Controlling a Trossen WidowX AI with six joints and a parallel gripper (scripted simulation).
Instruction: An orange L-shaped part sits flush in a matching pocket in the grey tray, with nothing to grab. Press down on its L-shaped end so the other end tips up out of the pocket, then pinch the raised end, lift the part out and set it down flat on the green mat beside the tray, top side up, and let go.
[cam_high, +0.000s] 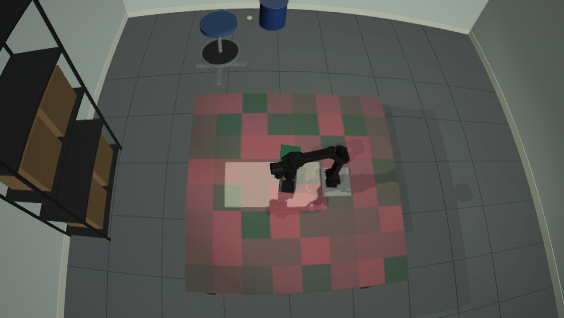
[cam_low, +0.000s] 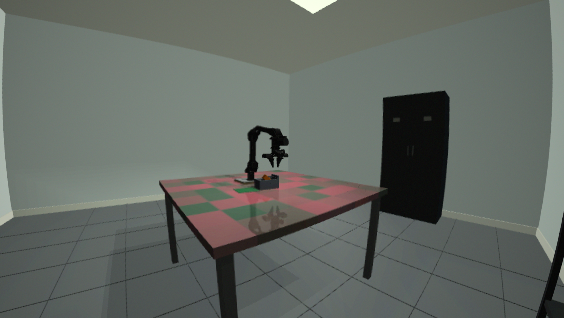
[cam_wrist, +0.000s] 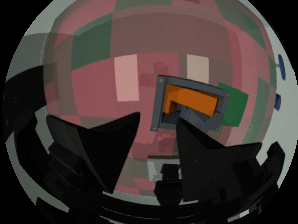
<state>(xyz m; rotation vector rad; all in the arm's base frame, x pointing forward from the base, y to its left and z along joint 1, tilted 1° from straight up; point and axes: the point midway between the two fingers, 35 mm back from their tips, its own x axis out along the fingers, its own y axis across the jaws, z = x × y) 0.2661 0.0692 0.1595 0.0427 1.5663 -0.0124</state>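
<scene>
Now: gripper tip 10 mm past the orange L-shaped part, 40 mm to the left of it and 100 mm above it.
</scene>
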